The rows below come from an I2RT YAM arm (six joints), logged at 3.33 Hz.
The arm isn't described. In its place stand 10 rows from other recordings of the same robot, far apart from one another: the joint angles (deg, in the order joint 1, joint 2, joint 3, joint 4, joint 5, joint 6), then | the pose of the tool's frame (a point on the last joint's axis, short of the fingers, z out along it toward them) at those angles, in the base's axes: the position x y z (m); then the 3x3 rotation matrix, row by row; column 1 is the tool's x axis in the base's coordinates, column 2 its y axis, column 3 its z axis.
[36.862, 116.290, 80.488, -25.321, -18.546, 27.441] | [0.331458, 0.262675, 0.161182], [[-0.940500, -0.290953, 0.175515], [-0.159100, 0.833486, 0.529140], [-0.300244, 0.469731, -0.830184]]
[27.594, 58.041, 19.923, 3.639, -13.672, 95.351] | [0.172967, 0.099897, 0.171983], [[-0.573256, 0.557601, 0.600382], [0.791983, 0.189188, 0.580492], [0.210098, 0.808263, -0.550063]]
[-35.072, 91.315, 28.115, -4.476, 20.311, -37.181] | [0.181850, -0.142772, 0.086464], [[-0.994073, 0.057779, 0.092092], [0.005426, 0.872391, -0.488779], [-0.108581, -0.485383, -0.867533]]
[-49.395, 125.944, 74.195, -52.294, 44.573, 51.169] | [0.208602, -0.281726, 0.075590], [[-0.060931, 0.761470, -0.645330], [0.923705, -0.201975, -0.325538], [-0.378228, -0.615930, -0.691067]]
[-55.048, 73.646, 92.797, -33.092, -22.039, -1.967] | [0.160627, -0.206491, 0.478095], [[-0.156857, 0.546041, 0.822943], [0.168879, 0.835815, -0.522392], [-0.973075, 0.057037, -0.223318]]
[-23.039, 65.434, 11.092, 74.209, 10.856, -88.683] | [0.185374, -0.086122, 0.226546], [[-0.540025, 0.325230, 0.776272], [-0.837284, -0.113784, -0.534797], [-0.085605, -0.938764, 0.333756]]
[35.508, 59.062, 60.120, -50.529, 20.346, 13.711] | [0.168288, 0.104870, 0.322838], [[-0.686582, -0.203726, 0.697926], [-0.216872, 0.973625, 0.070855], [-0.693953, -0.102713, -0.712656]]
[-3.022, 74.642, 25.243, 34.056, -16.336, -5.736] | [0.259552, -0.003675, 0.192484], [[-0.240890, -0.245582, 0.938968], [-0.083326, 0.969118, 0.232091], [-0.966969, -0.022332, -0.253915]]
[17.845, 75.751, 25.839, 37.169, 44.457, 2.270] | [0.250996, 0.054610, 0.198651], [[-0.192709, 0.439503, 0.877325], [-0.032339, 0.890754, -0.453334], [-0.980723, -0.115733, -0.157444]]
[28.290, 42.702, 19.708, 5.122, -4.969, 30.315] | [0.156284, 0.087618, 0.218476], [[-0.508247, -0.333855, 0.793868], [0.297516, 0.796986, 0.525641], [-0.808189, 0.503344, -0.305738]]
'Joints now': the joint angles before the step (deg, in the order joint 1, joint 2, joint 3, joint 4, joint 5, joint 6). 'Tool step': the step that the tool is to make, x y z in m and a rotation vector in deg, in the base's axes. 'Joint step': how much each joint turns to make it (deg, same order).
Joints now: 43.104 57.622 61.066 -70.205 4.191 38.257
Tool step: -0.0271 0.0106 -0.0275 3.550 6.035 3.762
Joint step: 8.902 -3.271 -7.445 2.461 -4.387 7.353
